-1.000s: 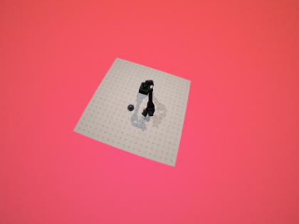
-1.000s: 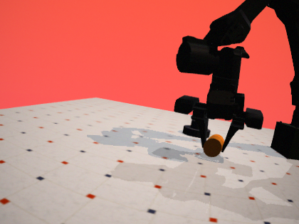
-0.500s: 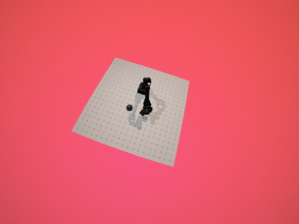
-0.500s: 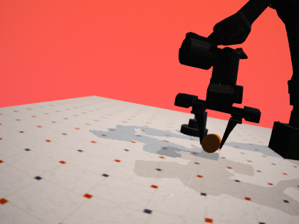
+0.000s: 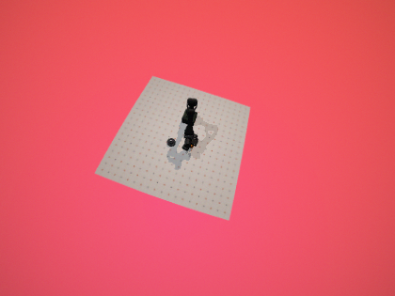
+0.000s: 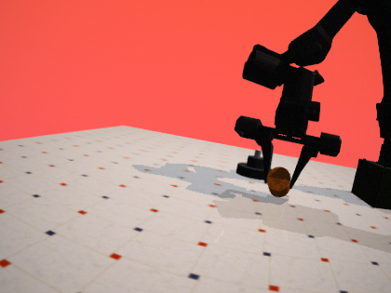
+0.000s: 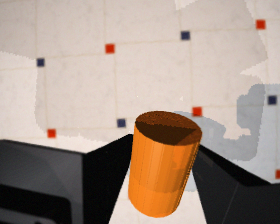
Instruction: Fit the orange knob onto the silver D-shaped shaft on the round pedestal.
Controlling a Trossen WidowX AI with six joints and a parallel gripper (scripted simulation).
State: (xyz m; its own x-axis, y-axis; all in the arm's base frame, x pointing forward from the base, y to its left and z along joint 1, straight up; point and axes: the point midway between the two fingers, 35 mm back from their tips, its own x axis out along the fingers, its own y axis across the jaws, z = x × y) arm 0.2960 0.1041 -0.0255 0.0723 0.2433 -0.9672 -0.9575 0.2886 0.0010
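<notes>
The black round pedestal lies 20 cm to the right of my gripper tip and 2 cm ahead of it. From my gripper tip the other things lie so: orange knob 1 cm above.
</notes>
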